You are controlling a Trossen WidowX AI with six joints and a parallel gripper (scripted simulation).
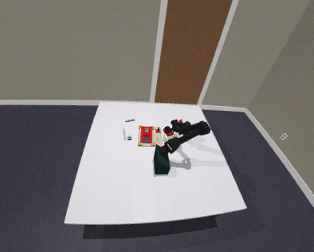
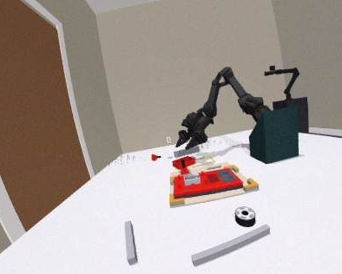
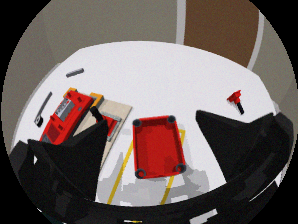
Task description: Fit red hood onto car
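The red hood is 80 mm below my gripper tip and 10 mm to the right of it. From my gripper tip the other things lie so: black wheel: 360 mm to the left, 140 mm behind, 80 mm below; then grey engine block: 220 mm to the left, 60 mm below, 40 mm behind.
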